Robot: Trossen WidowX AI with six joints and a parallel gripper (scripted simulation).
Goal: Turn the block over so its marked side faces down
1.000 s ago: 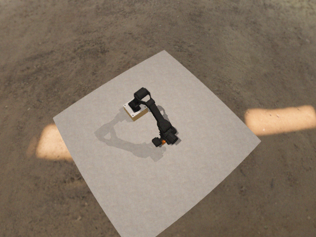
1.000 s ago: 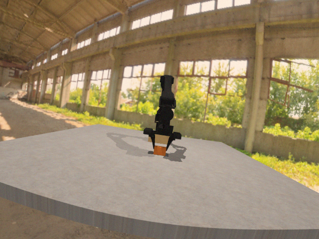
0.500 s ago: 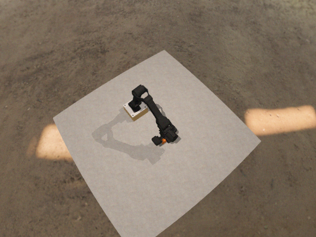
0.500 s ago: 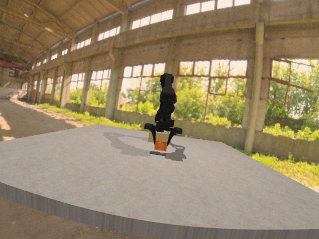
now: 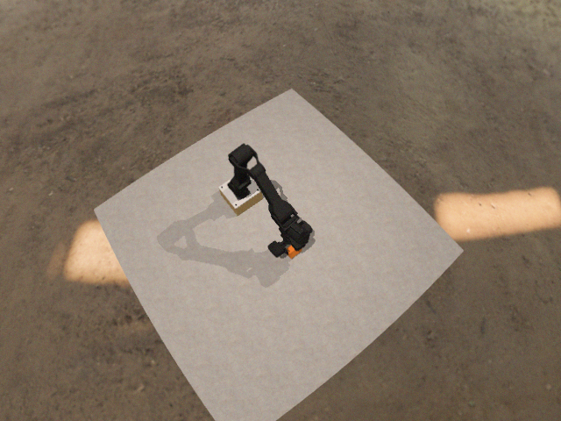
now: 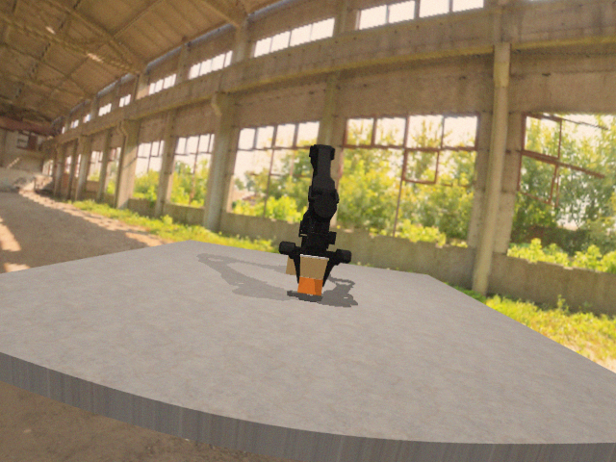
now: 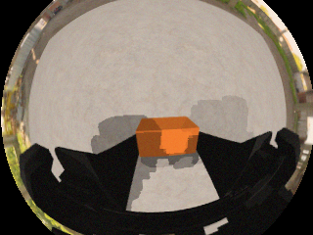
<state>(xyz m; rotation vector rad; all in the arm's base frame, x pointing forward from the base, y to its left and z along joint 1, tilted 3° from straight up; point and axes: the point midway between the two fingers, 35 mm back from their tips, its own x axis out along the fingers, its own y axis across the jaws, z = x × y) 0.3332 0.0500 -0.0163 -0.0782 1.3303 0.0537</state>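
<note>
Now: gripper tip 10 mm past the orange block.
</note>
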